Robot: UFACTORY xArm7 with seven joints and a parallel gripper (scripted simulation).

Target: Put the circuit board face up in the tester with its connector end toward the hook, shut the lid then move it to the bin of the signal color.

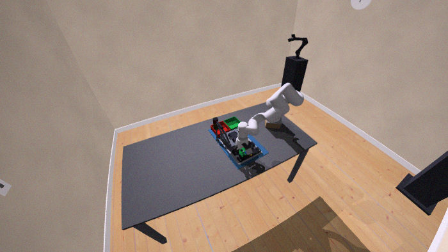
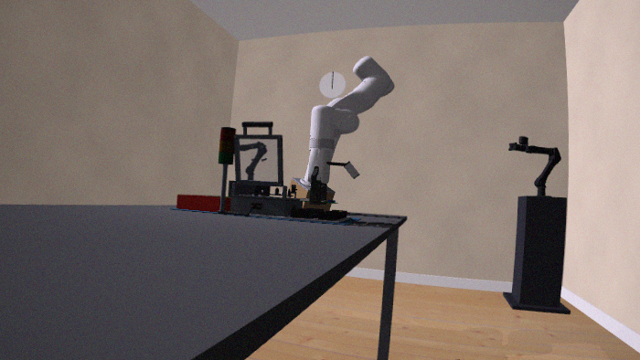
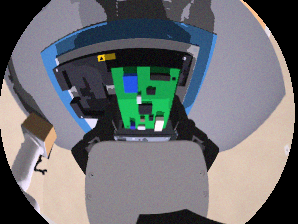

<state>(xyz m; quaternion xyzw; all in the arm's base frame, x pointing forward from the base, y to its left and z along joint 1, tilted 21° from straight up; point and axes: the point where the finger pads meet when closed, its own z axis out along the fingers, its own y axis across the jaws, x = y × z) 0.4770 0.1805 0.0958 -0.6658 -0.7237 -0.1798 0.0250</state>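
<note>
The tester plate lies 170 mm to the right of my hand, 20 mm behind it and 10 mm above it. Also, from my hand: green circuit board right at my hand; red bin 370 mm to the right, 50 mm below, 50 mm ahead; clear lid 160 mm to the right, 120 mm above, 100 mm ahead.
</note>
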